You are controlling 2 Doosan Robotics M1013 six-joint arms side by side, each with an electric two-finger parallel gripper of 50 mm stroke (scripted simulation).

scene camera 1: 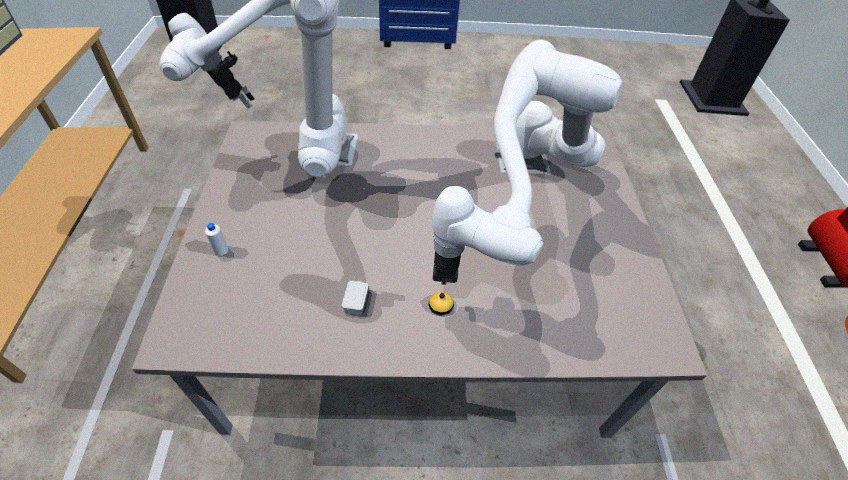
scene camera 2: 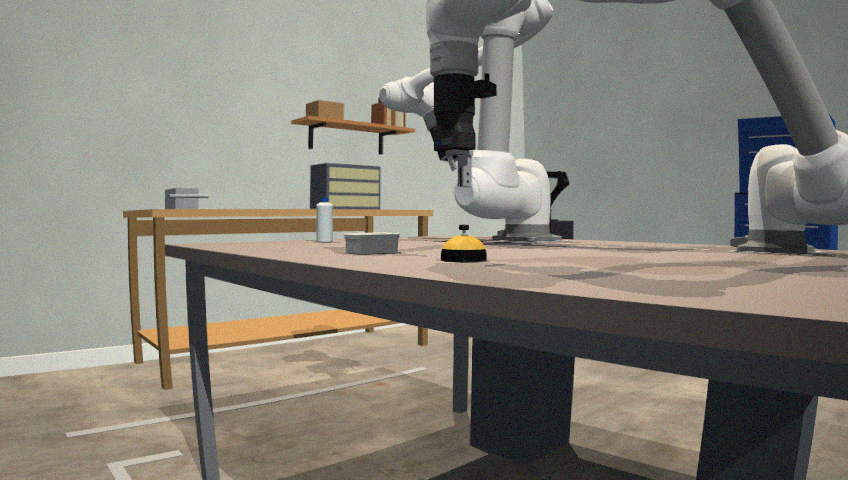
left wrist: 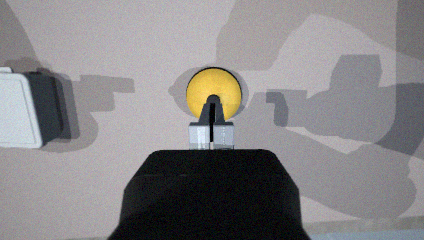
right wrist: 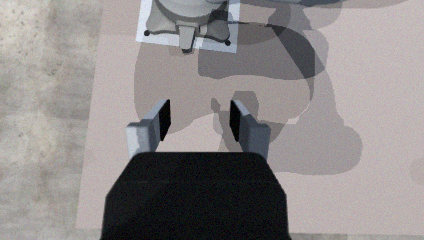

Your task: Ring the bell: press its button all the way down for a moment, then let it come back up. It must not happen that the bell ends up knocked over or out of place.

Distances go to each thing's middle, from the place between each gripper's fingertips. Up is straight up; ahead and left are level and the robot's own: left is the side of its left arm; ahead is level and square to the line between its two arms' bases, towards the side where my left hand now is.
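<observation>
The bell [scene camera 2: 463, 248] is 760 mm ahead of my right hand [scene camera 1: 251, 103], 800 mm to the left of it and 230 mm below it. From that same right hand, I find the white lidded box [scene camera 2: 357, 243] 510 mm to the left, 760 mm ahead and 250 mm below.
My left hand [scene camera 2: 464, 186] is 11 cm above the bell. The box, counted from my left hand, is 13 cm below and 29 cm to the right.
</observation>
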